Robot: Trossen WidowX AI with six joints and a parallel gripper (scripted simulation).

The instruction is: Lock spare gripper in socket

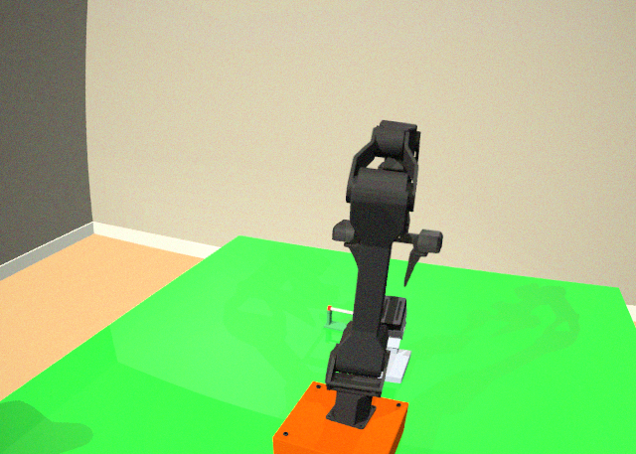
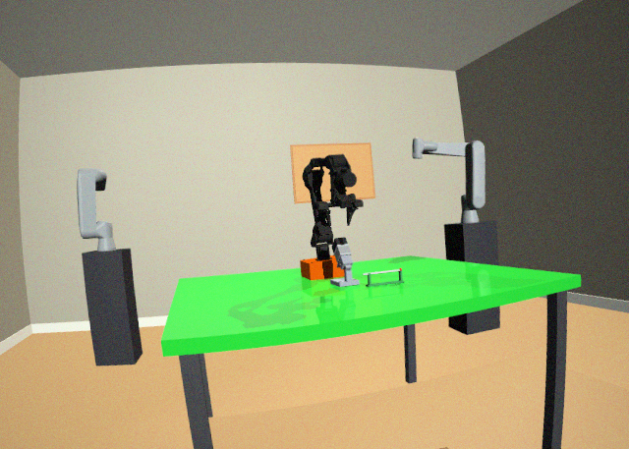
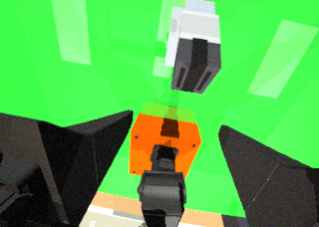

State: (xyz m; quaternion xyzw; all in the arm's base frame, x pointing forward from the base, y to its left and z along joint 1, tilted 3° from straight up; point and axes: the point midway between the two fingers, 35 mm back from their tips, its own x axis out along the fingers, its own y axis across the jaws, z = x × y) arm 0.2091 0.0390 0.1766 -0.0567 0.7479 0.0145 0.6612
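Now: the pin cradle 200 mm below my gripper tip, 180 mm ahead of it and 110 mm to the left of it. Also, from my gripper tip: socket: 170 mm below, 80 mm ahead, 10 mm to the right; spare gripper: 100 mm below, 60 mm ahead, 10 mm to the right.
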